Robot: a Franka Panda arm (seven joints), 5 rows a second.
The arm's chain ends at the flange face. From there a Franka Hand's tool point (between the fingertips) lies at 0.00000 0.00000 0.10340 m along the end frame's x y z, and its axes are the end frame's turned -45 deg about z.
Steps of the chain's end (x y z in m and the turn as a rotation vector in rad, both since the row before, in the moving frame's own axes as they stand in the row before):
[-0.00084, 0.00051, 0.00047, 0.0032, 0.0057, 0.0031]
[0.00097, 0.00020, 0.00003, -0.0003, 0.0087, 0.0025]
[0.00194, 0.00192, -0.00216, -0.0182, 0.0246, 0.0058]
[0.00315, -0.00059, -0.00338, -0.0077, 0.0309, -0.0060]
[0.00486, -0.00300, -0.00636, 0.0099, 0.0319, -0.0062]
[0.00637, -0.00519, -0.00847, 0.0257, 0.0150, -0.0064]
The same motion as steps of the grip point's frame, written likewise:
[-0.00030, -0.00005, 0.00047, -0.0018, 0.0063, 0.0031]
[0.00116, 0.00149, 0.00003, -0.0064, 0.0059, 0.0025]
[0.00047, 0.00586, -0.00221, -0.0303, 0.0045, 0.0058]
[0.00435, 0.00463, -0.00343, -0.0273, 0.0164, -0.0060]
[0.00862, 0.00291, -0.00642, -0.0156, 0.0296, -0.0062]
[0.01115, 0.00004, -0.00852, 0.0076, 0.0288, -0.0064]

